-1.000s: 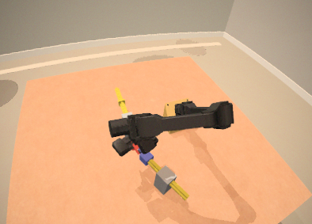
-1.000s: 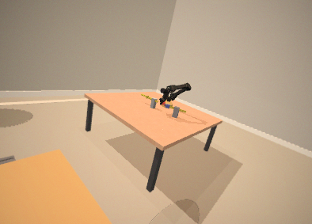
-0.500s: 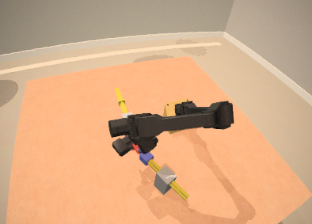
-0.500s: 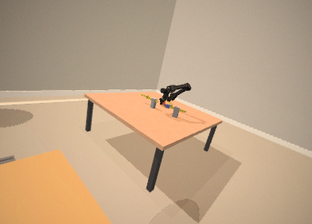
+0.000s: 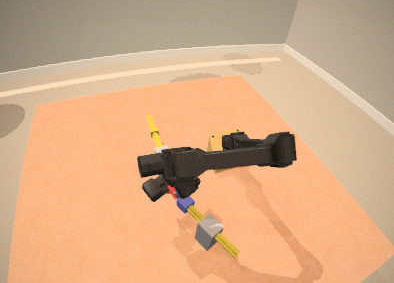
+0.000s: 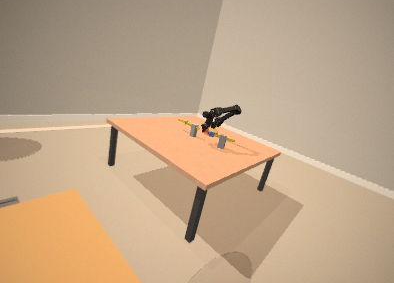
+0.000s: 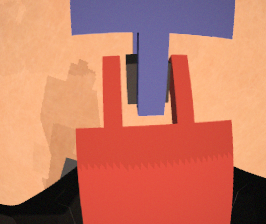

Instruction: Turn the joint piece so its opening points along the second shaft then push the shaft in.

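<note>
Right now my gripper tip is 1 cm past the red joint piece, 2 cm to the right of it and 3 cm below it.
</note>
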